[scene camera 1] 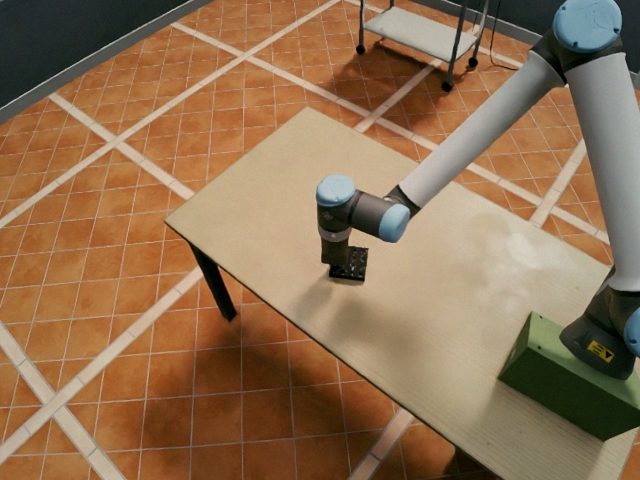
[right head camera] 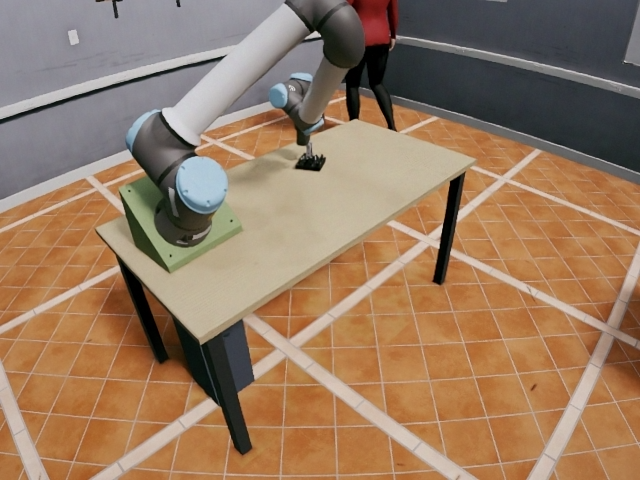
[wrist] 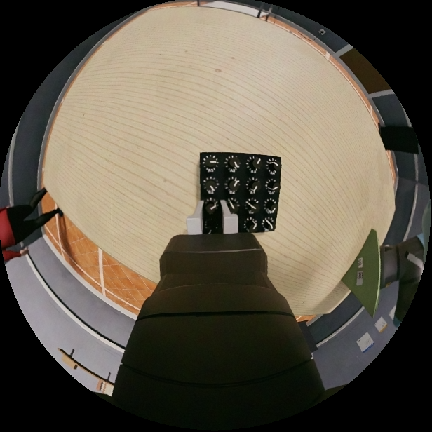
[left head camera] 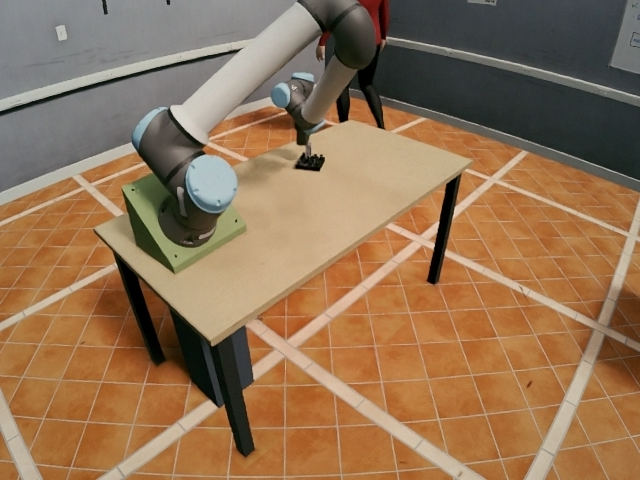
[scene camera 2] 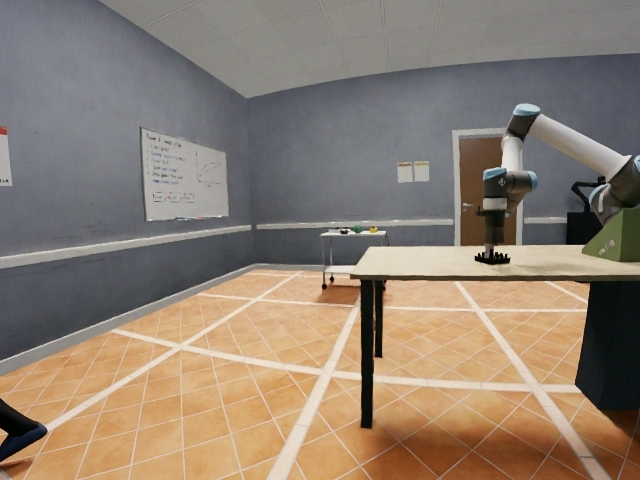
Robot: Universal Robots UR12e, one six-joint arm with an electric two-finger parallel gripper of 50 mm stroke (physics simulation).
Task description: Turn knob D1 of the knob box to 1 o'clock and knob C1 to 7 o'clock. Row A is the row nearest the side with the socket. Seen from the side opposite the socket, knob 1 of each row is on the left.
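Pixels of known places: gripper, fingertip midpoint: point(scene camera 1: 335, 263) point(right head camera: 309, 156) point(left head camera: 308, 156) point(scene camera 2: 489, 257); arm's base, origin of the base link: point(scene camera 1: 593, 355) point(right head camera: 182, 219) point(left head camera: 187, 219).
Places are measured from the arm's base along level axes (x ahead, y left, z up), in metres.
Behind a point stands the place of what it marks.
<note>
The black knob box point(left head camera: 310, 166) {x 0.660, y -0.010, z -0.077 m} point(right head camera: 310, 167) {x 0.659, y -0.011, z -0.081 m} point(scene camera 1: 347, 277) {x 0.681, y 0.070, z -0.086 m} point(scene camera 2: 493, 261) {x 0.731, y 0.089, z -0.084 m} point(wrist: 221, 175) lies flat on the table with four rows of white-marked knobs. The socket cannot be made out. In the wrist view, knob C1 point(wrist: 211, 206) is in the third row down at the left; its white mark seems to point right and slightly up. Knob D1 point(wrist: 210, 226) is below it, dark between the fingers, its mark unclear. My gripper point(wrist: 211, 208) point(scene camera 2: 489, 252) {x 0.733, y 0.052, z -0.074 m} points down, low at the box, open, its fingertips on either side of C1. The right finger hides D2.
The wooden table point(left head camera: 320, 206) {x 0.442, y -0.211, z -0.099 m} point(scene camera 1: 248, 206) {x 1.111, y -0.007, z -0.099 m} bears the box and the green robot mount point(left head camera: 227, 235) {x 0.083, y -0.088, z -0.074 m} point(scene camera 1: 563, 387) {x 0.060, y 0.142, z 0.044 m}. Knob C2 point(wrist: 233, 204) stands close right of the right finger. A person in red point(right head camera: 377, 25) point(wrist: 7, 230) stands beyond the table's far end.
</note>
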